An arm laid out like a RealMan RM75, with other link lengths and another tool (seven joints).
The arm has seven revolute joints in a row. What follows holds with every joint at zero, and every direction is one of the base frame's.
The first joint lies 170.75 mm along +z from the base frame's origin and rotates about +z.
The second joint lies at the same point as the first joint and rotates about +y.
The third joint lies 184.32 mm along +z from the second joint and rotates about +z.
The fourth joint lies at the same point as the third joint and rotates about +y.
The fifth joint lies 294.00 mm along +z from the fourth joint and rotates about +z.
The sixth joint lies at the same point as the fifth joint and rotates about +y.
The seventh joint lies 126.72 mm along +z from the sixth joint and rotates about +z.
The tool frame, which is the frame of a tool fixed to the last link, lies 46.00 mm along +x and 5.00 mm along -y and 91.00 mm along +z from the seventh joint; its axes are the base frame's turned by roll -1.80, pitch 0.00 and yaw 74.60 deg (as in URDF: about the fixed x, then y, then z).
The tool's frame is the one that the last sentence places.
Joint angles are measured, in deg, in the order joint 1, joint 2, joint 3, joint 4, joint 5, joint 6, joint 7. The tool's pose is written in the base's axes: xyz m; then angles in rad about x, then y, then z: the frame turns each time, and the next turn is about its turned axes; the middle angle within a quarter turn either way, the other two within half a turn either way. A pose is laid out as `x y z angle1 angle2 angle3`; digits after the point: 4 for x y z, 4 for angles.
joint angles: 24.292 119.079 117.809 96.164 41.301 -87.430 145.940
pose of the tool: 0.1535 0.4100 0.0286 -2.5424 0.1587 2.0183
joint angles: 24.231 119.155 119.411 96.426 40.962 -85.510 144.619
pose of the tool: 0.1571 0.4182 0.0408 -2.4867 0.1541 2.0038
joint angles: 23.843 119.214 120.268 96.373 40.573 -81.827 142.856
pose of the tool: 0.1617 0.4305 0.0523 -2.4143 0.1487 1.9767
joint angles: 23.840 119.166 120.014 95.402 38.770 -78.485 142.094
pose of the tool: 0.1696 0.4410 0.0572 -2.3646 0.1694 1.9554
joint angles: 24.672 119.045 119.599 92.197 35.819 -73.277 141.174
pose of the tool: 0.1842 0.4578 0.0591 -2.3056 0.2039 1.9301
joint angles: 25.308 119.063 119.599 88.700 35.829 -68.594 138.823
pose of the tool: 0.1942 0.4721 0.0558 -2.2697 0.1982 1.9077
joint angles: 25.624 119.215 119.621 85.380 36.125 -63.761 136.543
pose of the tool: 0.2052 0.4847 0.0525 -2.2312 0.1924 1.8910
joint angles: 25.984 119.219 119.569 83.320 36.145 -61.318 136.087
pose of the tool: 0.2115 0.4907 0.0490 -2.2152 0.1937 1.8941
